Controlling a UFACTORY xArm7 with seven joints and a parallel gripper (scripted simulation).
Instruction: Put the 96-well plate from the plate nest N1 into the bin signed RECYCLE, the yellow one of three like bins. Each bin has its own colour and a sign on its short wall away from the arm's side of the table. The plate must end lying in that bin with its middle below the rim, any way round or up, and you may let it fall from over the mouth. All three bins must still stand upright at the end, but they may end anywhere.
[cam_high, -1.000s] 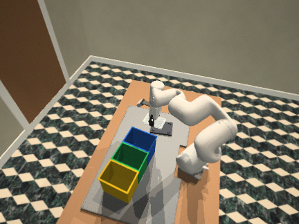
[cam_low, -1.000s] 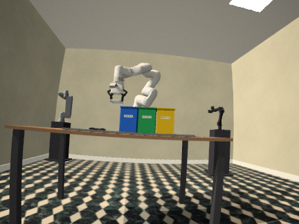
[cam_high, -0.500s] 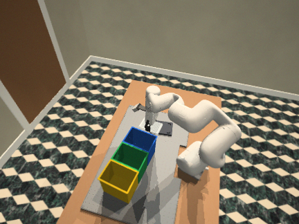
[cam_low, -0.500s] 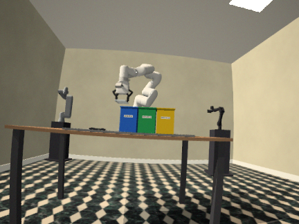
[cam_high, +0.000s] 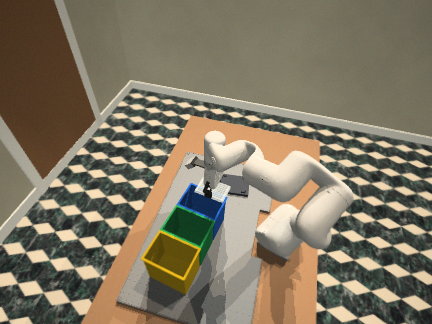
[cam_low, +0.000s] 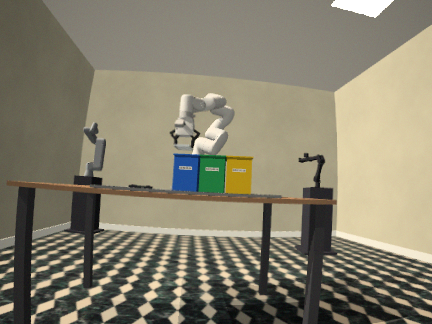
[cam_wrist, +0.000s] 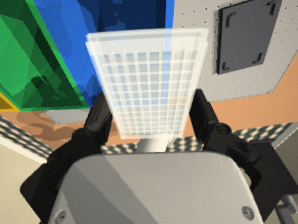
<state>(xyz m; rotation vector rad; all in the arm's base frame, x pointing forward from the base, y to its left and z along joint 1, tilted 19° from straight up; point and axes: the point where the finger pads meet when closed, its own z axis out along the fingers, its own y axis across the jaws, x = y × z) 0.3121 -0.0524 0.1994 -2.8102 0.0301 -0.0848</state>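
My gripper is now 30 mm short of the yellow bin, 300 mm to the right of it and 160 mm above it. The rest, counted from my hand: blue bin (30 mm ahead, 40 mm to the left, 160 mm below); white 96-well plate (10 mm below); green bin (30 mm ahead, 170 mm to the left, 160 mm below).
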